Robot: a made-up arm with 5 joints.
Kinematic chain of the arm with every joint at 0, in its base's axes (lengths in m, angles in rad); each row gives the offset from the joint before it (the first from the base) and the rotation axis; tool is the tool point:
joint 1: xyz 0 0 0.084 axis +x
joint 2: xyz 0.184 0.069 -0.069 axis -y
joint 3: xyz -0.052 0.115 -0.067 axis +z
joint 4: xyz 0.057 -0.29 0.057 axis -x
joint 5: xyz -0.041 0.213 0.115 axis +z
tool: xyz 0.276 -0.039 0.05
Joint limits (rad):
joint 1: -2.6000..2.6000
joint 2: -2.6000..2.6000
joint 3: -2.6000..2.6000
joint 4: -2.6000..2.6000
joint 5: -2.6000..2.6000
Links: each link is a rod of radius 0.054 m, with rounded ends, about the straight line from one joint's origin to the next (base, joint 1, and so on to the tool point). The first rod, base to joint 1, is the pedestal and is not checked.
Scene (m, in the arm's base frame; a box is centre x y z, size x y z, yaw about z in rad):
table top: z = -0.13
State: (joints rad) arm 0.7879 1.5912 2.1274 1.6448 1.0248
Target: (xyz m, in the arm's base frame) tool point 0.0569 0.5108 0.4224
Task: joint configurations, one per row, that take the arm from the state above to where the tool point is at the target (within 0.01 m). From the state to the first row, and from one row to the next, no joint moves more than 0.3 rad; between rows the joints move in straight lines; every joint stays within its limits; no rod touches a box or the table.
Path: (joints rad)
1: 0.9074 1.3314 2.2219 1.6250 0.9209
2: 1.0268 1.0715 2.3164 1.6051 0.8171
3: 1.1463 0.8117 2.4110 1.5853 0.7132
4: 1.2657 0.5519 2.5055 1.5654 0.6094
5: 1.3852 0.2921 2.6000 1.5456 0.5055

